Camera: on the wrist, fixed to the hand. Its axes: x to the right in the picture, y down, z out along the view.
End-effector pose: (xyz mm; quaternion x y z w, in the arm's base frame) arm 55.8 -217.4 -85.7 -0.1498 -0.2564 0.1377 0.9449
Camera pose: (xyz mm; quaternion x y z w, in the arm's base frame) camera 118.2 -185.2 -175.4 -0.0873 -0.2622 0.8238 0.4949
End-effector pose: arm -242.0 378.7 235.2 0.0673 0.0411 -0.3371 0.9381
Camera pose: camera -195.8 417.8 138.6 0.1512 -0.2936 0.4051 0.8526
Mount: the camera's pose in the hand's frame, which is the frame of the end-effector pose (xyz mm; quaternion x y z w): 22.9 49.8 -99.9 0.1668 -0.2322 0.6934 0.6614
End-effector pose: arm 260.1 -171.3 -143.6 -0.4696 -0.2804 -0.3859 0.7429
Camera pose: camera 319.7 -256.7 -189.9 -0.4707 -0.0967 0.4157 0.7722
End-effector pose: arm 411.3 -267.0 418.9 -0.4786 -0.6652 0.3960 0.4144
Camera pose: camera 515.1 -220.5 411.1 0.6167 0.1383 -0.7713 0.0751
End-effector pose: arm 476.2 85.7 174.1 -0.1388 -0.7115 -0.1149 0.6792
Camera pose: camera 586.3 98.0 200.8 -0.4985 -0.5512 0.5459 0.3868
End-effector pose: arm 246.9 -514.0 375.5 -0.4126 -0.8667 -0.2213 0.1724
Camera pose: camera 284.2 -523.9 482.7 -0.8965 -0.3641 0.2135 0.1350
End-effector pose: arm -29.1 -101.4 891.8 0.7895 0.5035 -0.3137 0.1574
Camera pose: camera 55.8 -51.2 948.8 0.8247 -0.3033 -0.3656 0.3068
